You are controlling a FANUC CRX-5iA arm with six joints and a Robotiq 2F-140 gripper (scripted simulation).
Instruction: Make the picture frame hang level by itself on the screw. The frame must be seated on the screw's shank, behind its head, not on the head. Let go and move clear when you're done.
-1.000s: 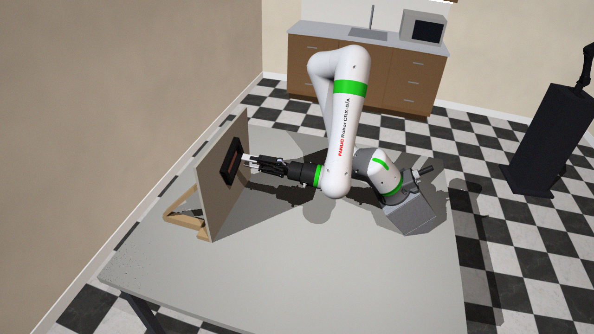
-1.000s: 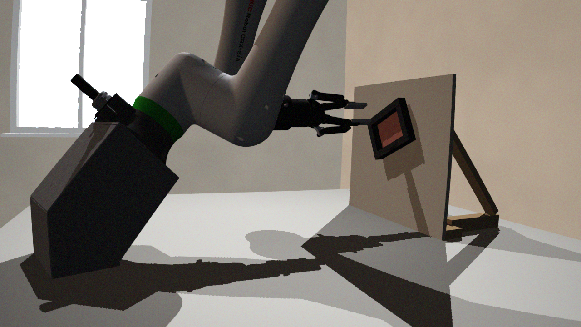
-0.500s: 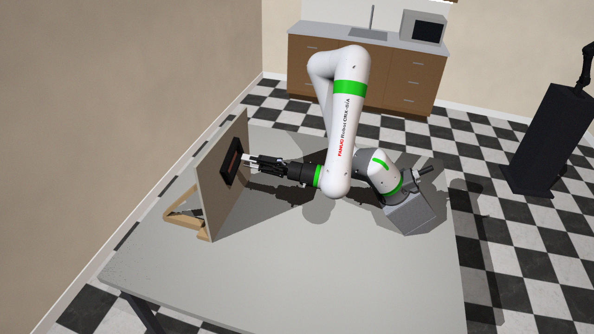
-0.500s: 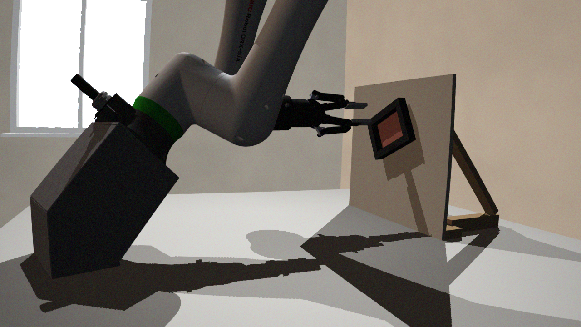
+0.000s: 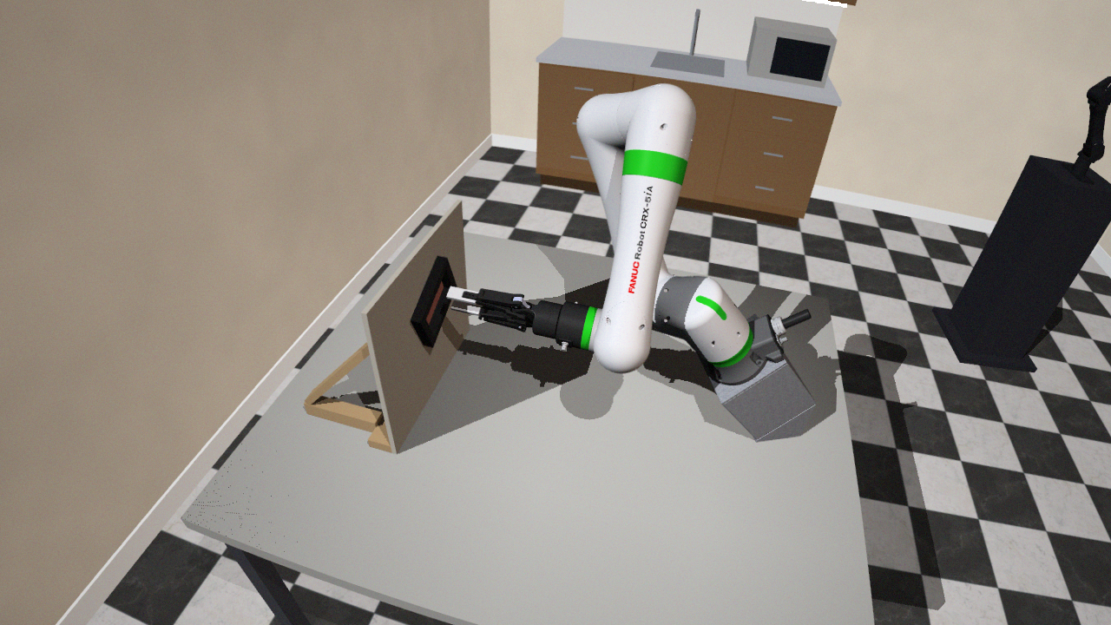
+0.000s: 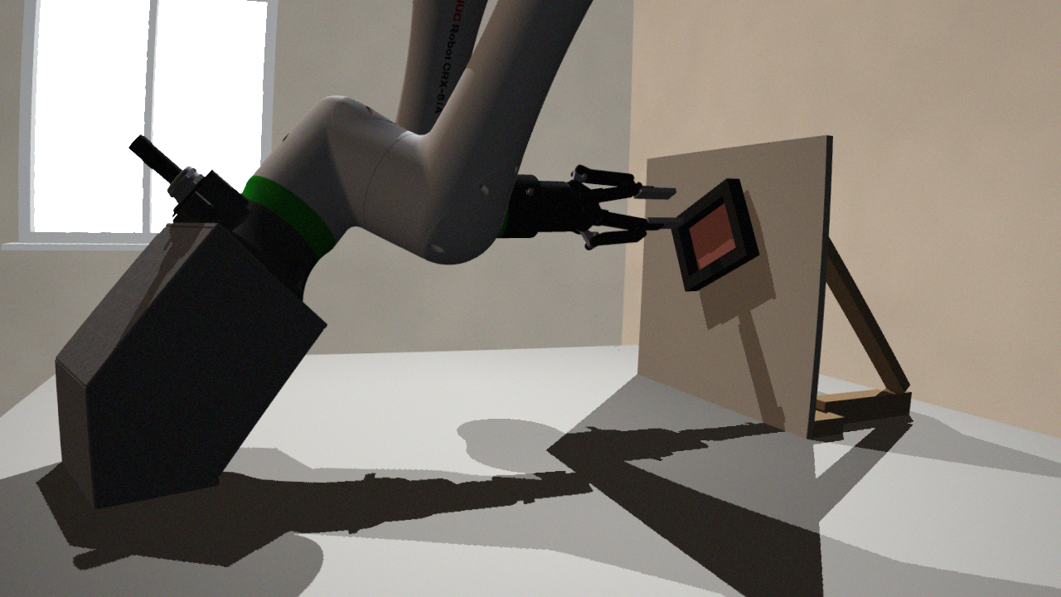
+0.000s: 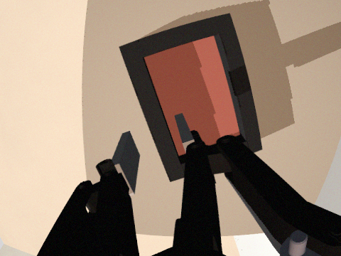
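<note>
Right now the black picture frame is 9 cm ahead of my hand, 4 cm to the right of it and 4 cm below it. Round my hand: tan board: 11 cm ahead, 3 cm to the right, 11 cm below.
</note>
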